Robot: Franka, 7 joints.
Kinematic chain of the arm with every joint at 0, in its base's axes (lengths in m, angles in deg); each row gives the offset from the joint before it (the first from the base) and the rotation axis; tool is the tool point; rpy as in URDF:
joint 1: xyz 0 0 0.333 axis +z
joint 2: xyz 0 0 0 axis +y
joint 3: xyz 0 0 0.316 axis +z
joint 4: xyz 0.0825 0 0 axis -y
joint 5: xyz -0.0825 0 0.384 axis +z
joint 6: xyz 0 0 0 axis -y
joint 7: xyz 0.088 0 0 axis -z
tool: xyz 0 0 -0.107 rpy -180 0 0
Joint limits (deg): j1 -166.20..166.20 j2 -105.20..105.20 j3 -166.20..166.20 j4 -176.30..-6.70 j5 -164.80..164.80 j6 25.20..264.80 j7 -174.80..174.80
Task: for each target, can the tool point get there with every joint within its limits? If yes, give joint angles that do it. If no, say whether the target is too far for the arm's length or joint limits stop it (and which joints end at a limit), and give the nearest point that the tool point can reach.
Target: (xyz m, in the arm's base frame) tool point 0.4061 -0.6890 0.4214
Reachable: yes | joints -20.57 72.66 -74.24 -66.19 -120.34 121.43 -76.65
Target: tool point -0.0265 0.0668 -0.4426
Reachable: no: joint limits stop it (at a limit: joint 2) | nearest point -0.0406 0.1023 -0.3317 | short by 0.117 m
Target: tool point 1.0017 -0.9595 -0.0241
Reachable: no: too far | nearest point 0.6000 -0.5747 0.1191 | short by 0.574 m
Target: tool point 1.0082 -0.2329 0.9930
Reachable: no: too far | nearest point 0.7047 -0.1628 0.7943 | short by 0.369 m
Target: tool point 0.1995 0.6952 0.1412
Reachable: yes | joints 81.90 62.75 -0.93 -80.83 48.45 202.40 -91.85
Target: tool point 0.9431 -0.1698 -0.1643
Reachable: no: too far | nearest point 0.7494 -0.1349 -0.0622 | short by 0.222 m
